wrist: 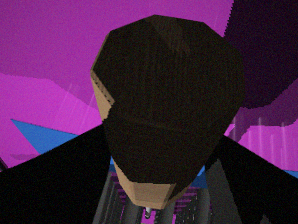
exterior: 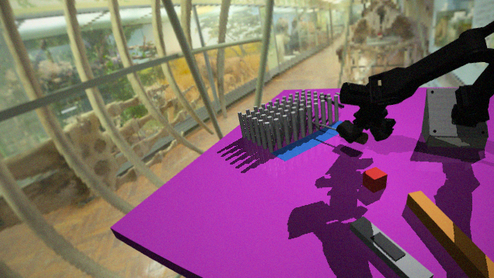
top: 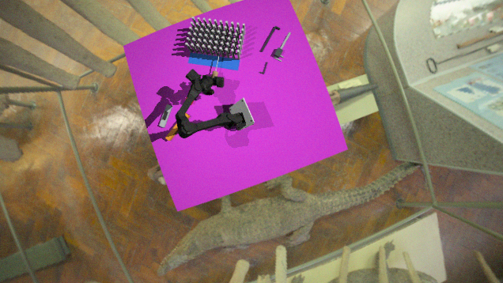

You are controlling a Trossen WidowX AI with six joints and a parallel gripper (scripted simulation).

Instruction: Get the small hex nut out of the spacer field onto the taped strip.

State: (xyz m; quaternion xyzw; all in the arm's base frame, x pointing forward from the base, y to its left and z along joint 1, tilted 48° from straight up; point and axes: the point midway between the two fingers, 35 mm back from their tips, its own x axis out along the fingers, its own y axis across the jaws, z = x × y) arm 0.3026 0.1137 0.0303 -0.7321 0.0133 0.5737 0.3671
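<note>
My gripper tip is 13 cm short of the blue taped strip, 3 cm to the left of it and 3 cm above it. From my gripper tip the other things lie so: red cube 21 cm to the left, 9 cm behind, 1 cm below; then small hook 34 cm to the right, 4 cm behind, 3 cm below; then brown-handled tool 9 cm ahead, 5 cm to the right.
</note>
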